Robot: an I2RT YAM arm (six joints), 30 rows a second.
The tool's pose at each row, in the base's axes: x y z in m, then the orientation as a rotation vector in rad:
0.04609 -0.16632 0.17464 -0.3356 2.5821 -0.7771
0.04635 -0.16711 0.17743 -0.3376 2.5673 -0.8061
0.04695 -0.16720 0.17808 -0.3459 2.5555 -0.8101
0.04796 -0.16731 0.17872 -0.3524 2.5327 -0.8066
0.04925 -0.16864 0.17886 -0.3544 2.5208 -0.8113
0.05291 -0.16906 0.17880 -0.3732 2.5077 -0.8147
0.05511 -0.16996 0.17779 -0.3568 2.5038 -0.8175
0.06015 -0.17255 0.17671 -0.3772 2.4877 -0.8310
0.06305 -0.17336 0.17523 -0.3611 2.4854 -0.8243
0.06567 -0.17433 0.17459 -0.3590 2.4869 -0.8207
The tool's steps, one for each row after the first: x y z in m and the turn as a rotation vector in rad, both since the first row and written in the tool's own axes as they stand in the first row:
-0.00086 -0.00226 -0.00162 0.0226 -0.0044 -0.0057
-0.00157 -0.00277 -0.00179 0.0274 -0.0147 -0.0108
-0.00263 -0.00333 -0.00176 0.0311 -0.0374 -0.0115
-0.00336 -0.00463 -0.00065 0.0375 -0.0469 -0.0123
-0.00643 -0.00533 0.00127 0.0406 -0.0595 -0.0247
-0.00773 -0.00572 0.00346 0.0464 -0.0606 -0.0131
-0.01094 -0.00775 0.00781 0.0566 -0.0726 -0.0286
-0.01274 -0.00788 0.01063 0.0558 -0.0755 -0.0153
-0.01452 -0.00858 0.01277 0.0533 -0.0751 -0.0132

